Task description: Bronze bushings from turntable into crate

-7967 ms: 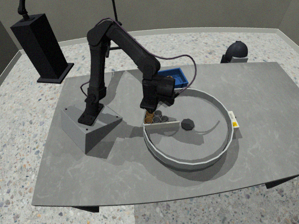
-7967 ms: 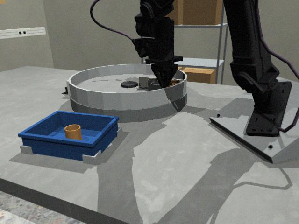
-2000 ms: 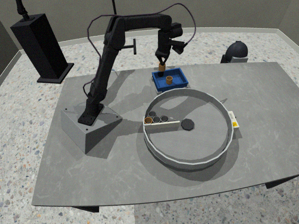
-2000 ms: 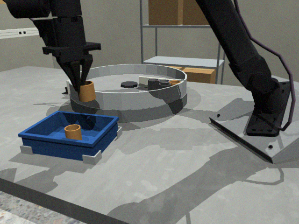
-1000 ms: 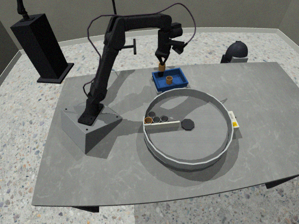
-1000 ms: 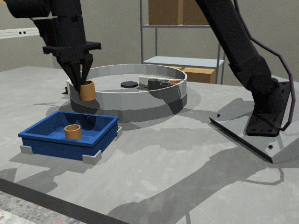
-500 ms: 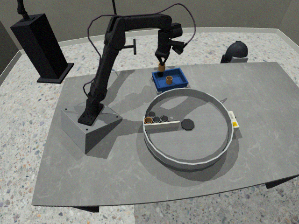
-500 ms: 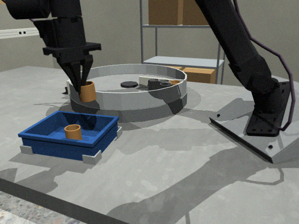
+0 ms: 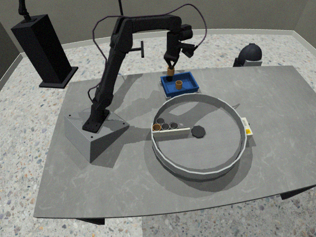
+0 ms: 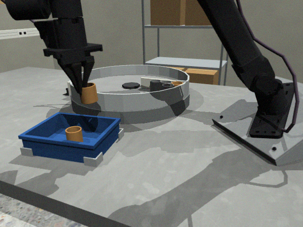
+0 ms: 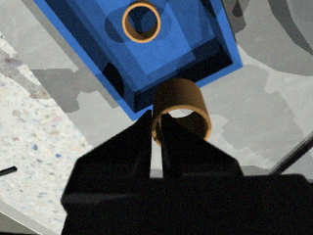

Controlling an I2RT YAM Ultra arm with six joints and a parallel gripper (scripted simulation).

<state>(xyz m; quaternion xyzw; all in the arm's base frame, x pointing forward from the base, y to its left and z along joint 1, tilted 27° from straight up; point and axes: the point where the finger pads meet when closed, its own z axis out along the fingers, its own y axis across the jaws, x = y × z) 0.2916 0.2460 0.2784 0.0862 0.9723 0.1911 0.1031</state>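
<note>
The blue crate lies 4 cm ahead of my hand and 13 cm below it. Also, from my hand: turntable: 16 cm ahead, 33 cm to the right, 10 cm below.
</note>
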